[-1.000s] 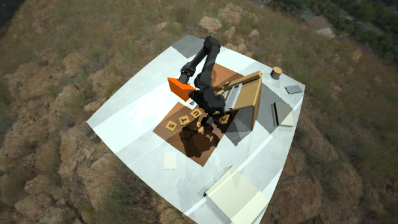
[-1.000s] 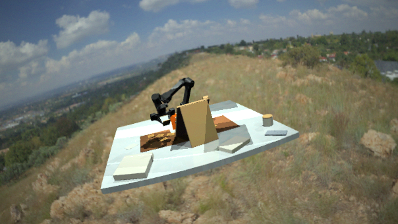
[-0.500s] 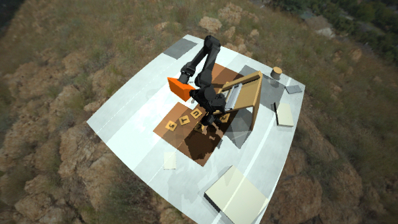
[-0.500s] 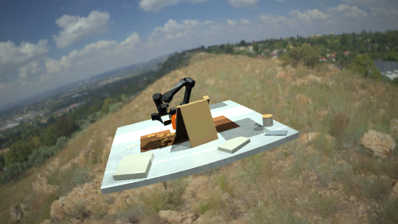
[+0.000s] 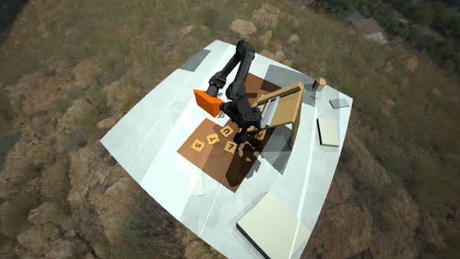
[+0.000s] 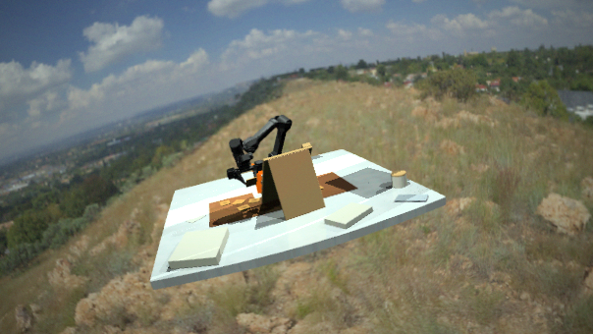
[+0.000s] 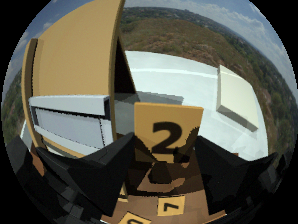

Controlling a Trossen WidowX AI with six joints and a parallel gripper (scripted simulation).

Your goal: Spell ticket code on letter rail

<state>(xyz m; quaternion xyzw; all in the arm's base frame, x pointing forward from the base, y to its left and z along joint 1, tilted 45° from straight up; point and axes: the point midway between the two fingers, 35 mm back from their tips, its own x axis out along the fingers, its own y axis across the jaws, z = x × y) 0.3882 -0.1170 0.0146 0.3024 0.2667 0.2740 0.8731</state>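
The ticket lies 17 cm to the left of my gripper tip, 12 cm behind it and 8 cm below it. Also, from my gripper tip: cream block: 39 cm to the left, 27 cm ahead, 15 cm below; then brown mat: 21 cm behind, 16 cm below, 10 cm to the left; then pale card: 35 cm to the right, 16 cm below, 8 cm behind.
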